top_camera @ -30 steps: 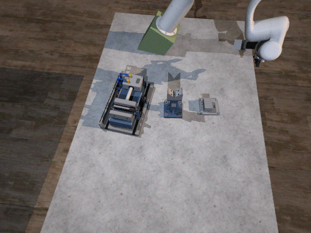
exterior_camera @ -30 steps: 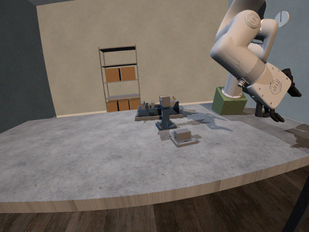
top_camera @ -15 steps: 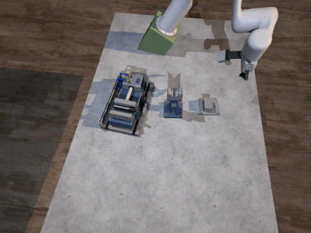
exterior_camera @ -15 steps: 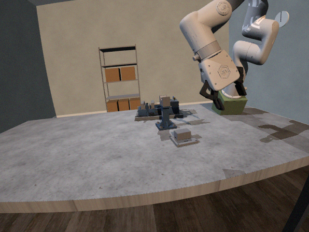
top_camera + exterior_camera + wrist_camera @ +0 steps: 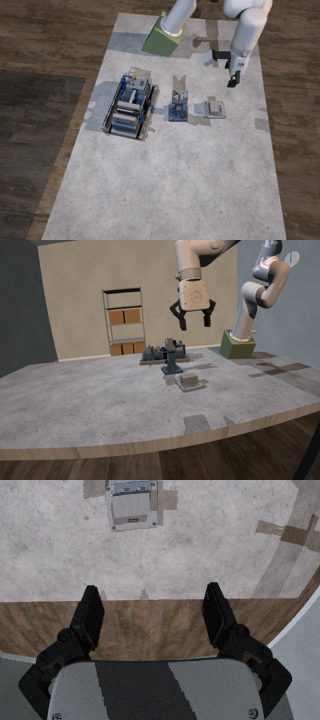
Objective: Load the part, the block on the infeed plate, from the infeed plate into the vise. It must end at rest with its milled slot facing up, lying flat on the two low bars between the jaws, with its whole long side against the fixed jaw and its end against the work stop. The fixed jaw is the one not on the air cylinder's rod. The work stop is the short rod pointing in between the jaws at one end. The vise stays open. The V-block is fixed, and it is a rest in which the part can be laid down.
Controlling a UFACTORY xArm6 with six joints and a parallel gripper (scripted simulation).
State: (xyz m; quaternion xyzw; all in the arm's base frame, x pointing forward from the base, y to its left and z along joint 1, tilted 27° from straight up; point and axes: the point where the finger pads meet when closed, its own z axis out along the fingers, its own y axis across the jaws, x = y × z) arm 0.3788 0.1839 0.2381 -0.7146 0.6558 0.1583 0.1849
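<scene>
Right now the part is 210 mm below my hand, 20 mm to the right of it and 20 mm ahead of it. From my hand the other things lie so: air cylinder rod: 410 mm to the right, 150 mm below, 40 mm ahead; air cylinder: 400 mm to the right, 150 mm below, 40 mm behind; blue vise body: 410 mm to the right, 190 mm below, 60 mm ahead.
</scene>
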